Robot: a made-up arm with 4 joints.
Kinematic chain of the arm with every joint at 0, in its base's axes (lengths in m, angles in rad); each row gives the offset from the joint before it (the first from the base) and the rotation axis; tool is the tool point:
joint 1: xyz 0 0 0.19 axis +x
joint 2: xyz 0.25 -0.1 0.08 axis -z
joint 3: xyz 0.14 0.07 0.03 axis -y
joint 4: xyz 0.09 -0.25 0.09 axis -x
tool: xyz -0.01 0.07 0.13
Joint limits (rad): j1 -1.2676..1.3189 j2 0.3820..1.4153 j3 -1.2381..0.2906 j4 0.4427..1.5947
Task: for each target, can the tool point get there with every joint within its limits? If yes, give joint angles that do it. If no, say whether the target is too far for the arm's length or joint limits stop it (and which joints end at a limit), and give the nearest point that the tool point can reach.
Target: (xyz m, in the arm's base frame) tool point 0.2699 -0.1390 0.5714
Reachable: yes | joints -0.5382 1.2835 0.0579 0.7182
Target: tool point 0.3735 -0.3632 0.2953
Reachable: yes | joints 0.3553 0.8706 -0.1284 0.8280
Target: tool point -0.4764 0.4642 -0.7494
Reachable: no: too far | nearest point 0.2414 -0.1989 -0.2124 | short by 1.115 m
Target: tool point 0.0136 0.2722 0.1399
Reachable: no: joint limits stop it (at a limit: joint 1, joint 2, joint 3, joint 4) | nearest point 0.2154 0.2076 0.5412 | short by 0.454 m
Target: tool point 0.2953 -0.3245 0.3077
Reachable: yes | joints -0.0122 1.1801 -0.3390 1.4795
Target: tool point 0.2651 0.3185 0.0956
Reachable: no: joint limits stop it (at a limit: joint 1, joint 2, joint 3) | nearest point 0.4014 0.1876 0.4608 | short by 0.411 m
